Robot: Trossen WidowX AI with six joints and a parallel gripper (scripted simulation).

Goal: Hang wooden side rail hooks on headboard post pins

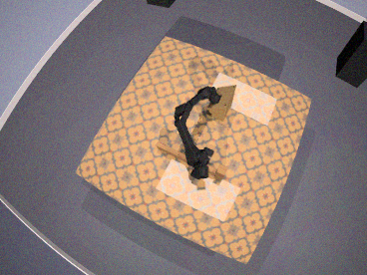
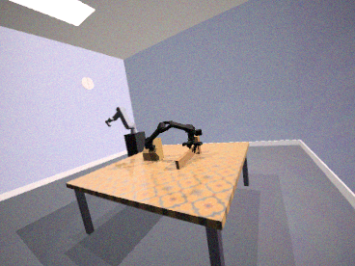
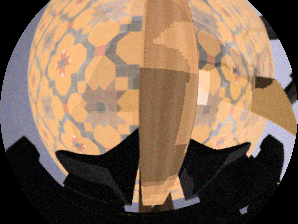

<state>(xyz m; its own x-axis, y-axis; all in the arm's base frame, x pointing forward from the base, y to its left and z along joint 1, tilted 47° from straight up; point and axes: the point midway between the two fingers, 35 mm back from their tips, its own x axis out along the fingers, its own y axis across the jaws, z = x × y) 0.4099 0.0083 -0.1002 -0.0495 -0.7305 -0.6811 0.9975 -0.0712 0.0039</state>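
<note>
The headboard post lies 12 cm to the left of my gripper tip and 5 cm above it.
</note>
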